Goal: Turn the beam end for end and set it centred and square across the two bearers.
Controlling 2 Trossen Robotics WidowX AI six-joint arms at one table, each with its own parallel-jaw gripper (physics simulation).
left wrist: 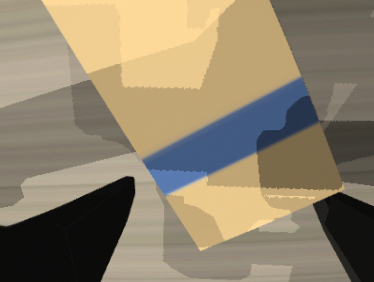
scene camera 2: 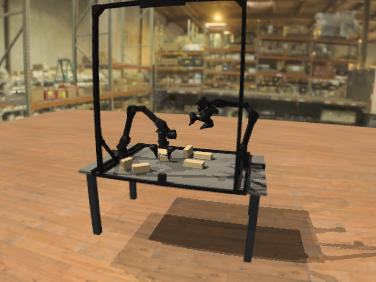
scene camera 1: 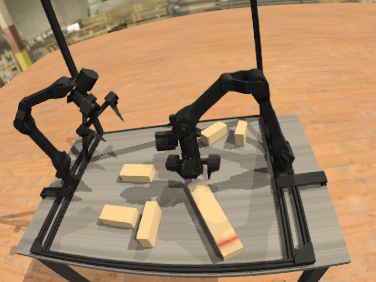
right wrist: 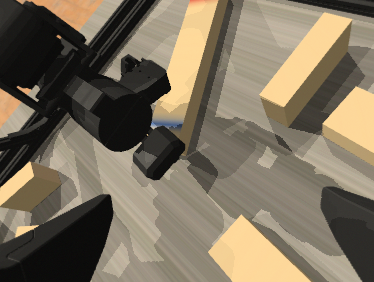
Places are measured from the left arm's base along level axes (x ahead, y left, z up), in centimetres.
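Pixels of known places: left gripper, fingertip midpoint: (left wrist: 224, 190) (scene camera 2: 162, 158) (scene camera 1: 196, 178); right gripper, fingertip midpoint: (scene camera 2: 194, 127) (scene camera 1: 114, 131) (right wrist: 214, 200); left arm's base, link origin: (scene camera 2: 122, 155) (scene camera 1: 282, 166); right arm's base, link origin: (scene camera 2: 243, 166) (scene camera 1: 70, 180).
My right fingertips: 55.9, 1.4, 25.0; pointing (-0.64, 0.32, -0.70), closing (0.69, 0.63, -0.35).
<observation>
For each thing: its top centre in the pictures, then the offset to it from my right fingertips, as dx, dy, dz.
- long pale wooden beam, top centre: (right wrist: 186, 55) (scene camera 1: 210, 208) (scene camera 2: 162, 150) -29.1, +15.7, -23.1
- angled block, top centre: (right wrist: 304, 57) (scene camera 1: 146, 219) (scene camera 2: 188, 147) -9.4, +20.8, -20.6
The long pale wooden beam (scene camera 1: 212, 212) (scene camera 2: 163, 156) (left wrist: 175, 115) (right wrist: 192, 60) lies slanted on the table, its red-banded end towards the front in scene camera 1. Its blue-banded end is under my left gripper (scene camera 1: 194, 181) (scene camera 2: 162, 154) (left wrist: 232, 189), which is open, with a finger on each side of that end and not closed on it. My right gripper (scene camera 1: 113, 130) (scene camera 2: 197, 126) (right wrist: 214, 200) is open and empty, raised above the table at the left of scene camera 1. Which two blocks are the bearers I cannot tell.
Left of the beam in scene camera 1 lie a block (scene camera 1: 137, 173) (scene camera 2: 194, 163) (right wrist: 260, 255), another block (scene camera 1: 119, 216) and an angled block (scene camera 1: 149, 224) (right wrist: 307, 65). Two more blocks (scene camera 1: 214, 133) (scene camera 1: 241, 133) lie at the back. A black frame edges the table.
</observation>
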